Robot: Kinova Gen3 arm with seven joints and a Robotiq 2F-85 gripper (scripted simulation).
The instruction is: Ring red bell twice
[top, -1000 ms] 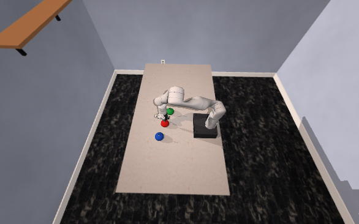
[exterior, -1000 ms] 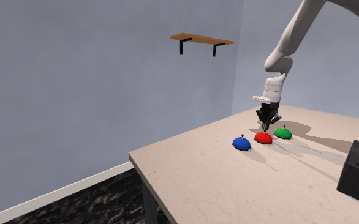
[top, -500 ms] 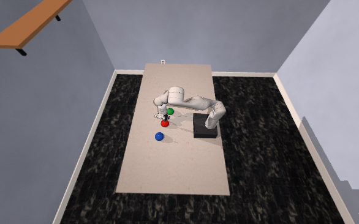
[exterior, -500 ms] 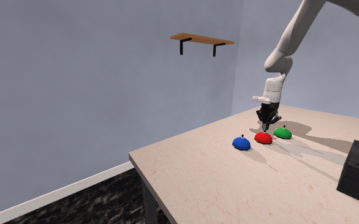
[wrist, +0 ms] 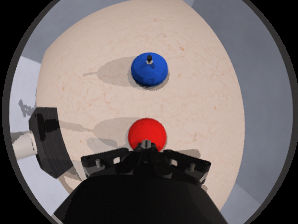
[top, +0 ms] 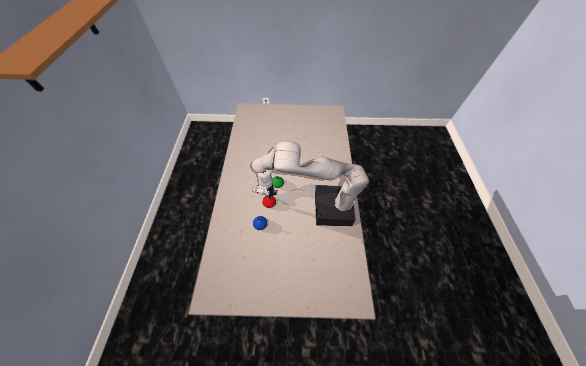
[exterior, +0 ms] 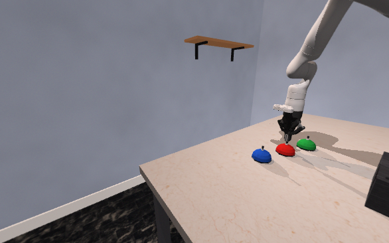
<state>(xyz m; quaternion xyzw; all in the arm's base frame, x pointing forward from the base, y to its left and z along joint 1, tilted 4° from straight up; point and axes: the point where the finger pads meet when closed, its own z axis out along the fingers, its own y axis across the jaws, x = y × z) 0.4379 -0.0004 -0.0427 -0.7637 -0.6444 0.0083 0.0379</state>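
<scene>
Now: the red bell 4 cm below my hand. Also, from my hand: blue bell: 15 cm to the left, 4 cm below, 3 cm ahead; then green bell: 15 cm to the right, 4 cm below, 3 cm behind.
</scene>
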